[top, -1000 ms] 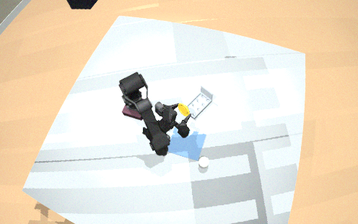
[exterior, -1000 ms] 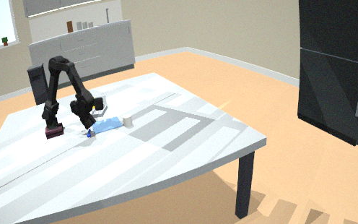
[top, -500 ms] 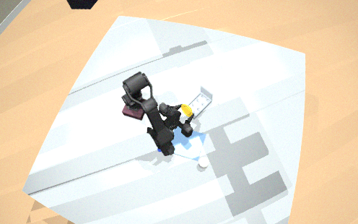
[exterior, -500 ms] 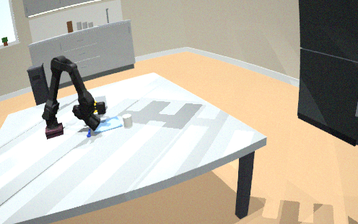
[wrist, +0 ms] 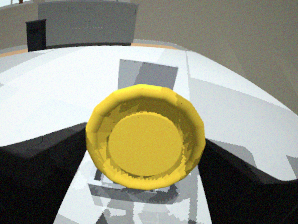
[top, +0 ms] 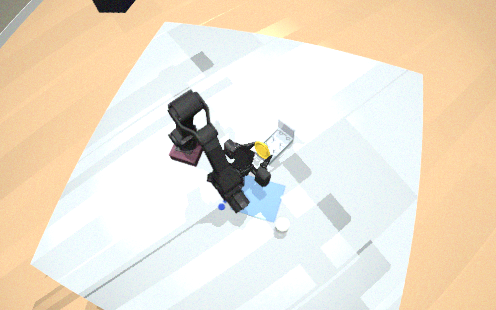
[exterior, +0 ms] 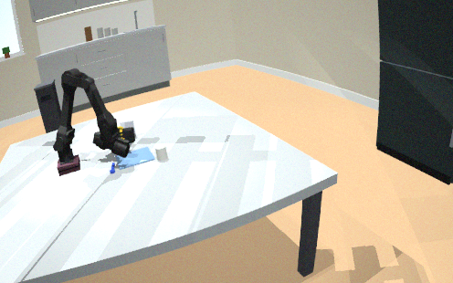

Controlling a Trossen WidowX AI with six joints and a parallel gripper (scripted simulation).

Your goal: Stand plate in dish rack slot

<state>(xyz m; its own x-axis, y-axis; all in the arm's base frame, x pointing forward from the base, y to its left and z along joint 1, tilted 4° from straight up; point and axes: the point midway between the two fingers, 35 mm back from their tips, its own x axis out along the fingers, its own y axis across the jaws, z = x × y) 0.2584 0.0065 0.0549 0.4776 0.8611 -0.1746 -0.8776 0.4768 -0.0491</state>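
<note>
The grey dish rack is 20 mm ahead of my gripper tip, 50 mm to the left of it and 40 mm below it. Also, from my gripper tip: light blue cloth (20 mm ahead, 150 mm to the right, 60 mm below); yellow plate (10 mm to the right); blue-handled spoon (90 mm behind, 190 mm to the right, 60 mm below).
</note>
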